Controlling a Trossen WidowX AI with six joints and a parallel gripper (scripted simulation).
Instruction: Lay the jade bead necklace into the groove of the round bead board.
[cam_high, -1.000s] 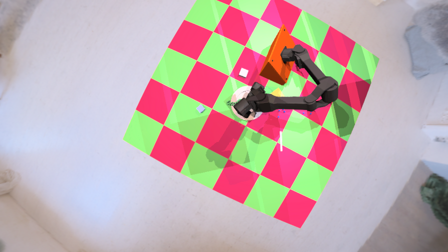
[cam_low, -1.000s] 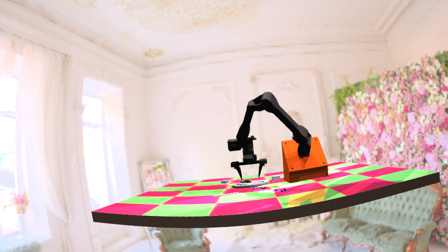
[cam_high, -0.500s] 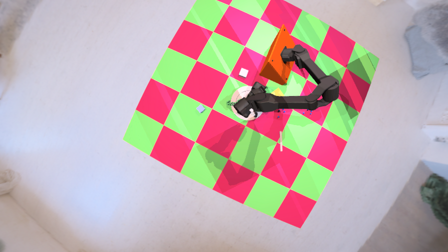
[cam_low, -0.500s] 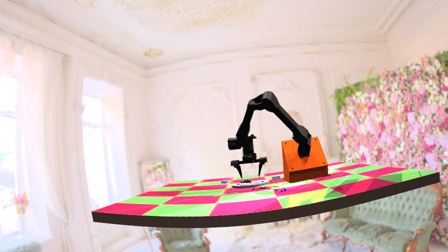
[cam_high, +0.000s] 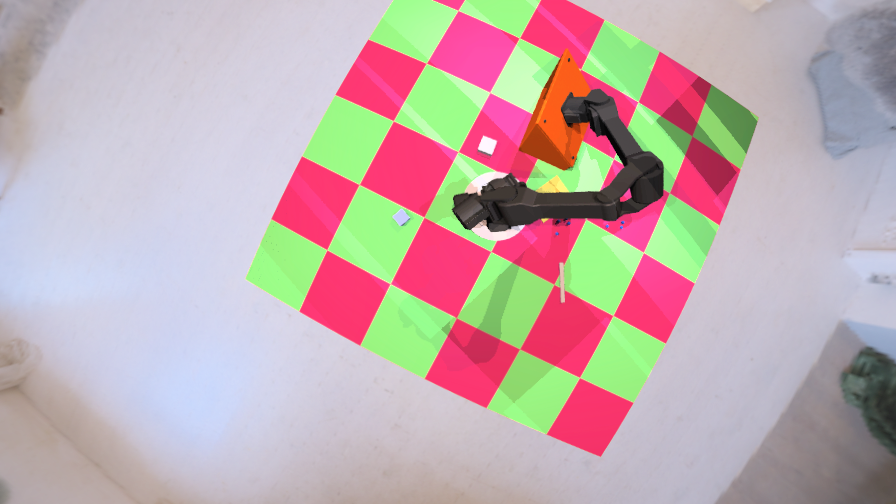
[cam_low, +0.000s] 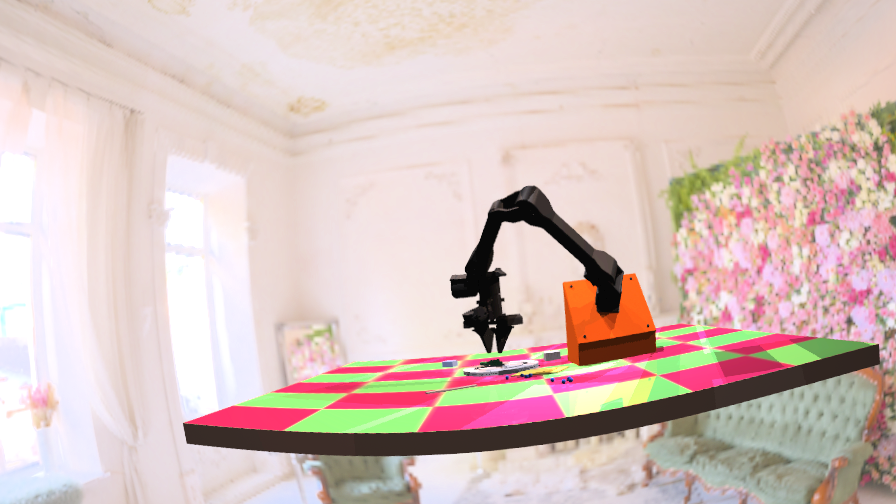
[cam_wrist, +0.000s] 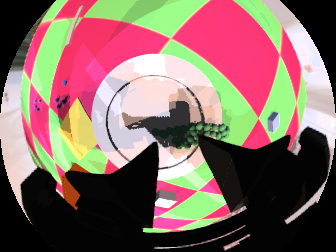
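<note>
Now: gripper tip 40 mm above the round bead board, 20 mm to the right of it and 20 mm past it. From my gripper tip the other things lie so: pale blue cube (190 mm to the right, 160 mm ahead, 40 mm below); then white cube (150 mm behind, 90 mm to the right, 30 mm below); then yellow patch (150 mm to the left, 130 mm behind, 40 mm below).
</note>
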